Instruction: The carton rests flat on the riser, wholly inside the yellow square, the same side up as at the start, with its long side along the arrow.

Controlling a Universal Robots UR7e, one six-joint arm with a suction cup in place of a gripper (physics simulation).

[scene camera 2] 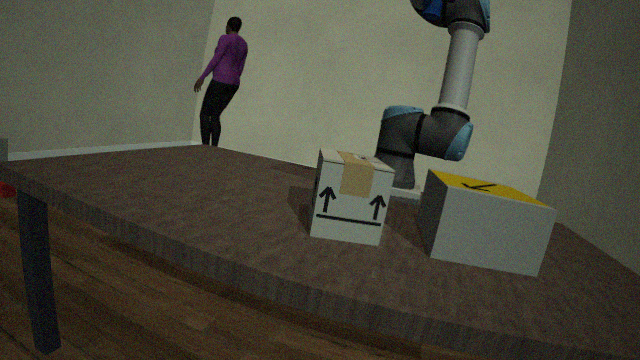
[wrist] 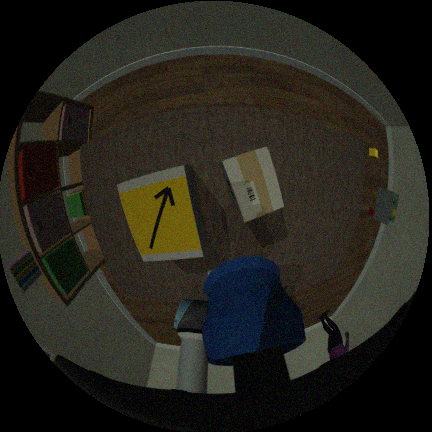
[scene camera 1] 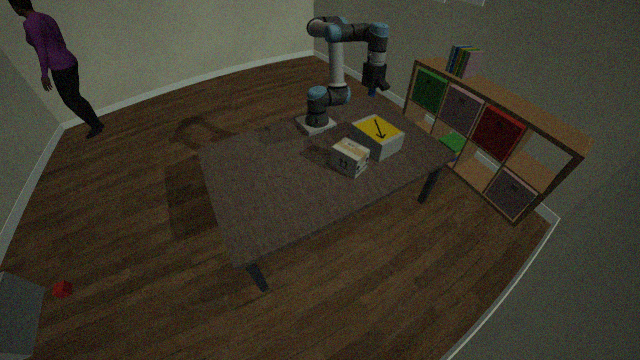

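Observation:
The white carton stands upright on the table, tape and label on top and printed arrows pointing up on a side. It is beside the grey riser, with a gap between them. The yellow square on the riser's top is bare except for its black arrow. In the wrist view the carton's long side is turned at an angle to the arrow. My suction gripper is open, empty, and high above the table, apart from the carton.
The arm's base stands on the table behind the carton and riser. A shelf unit with coloured bins stands beyond the riser side of the table. A person stands off behind the table.

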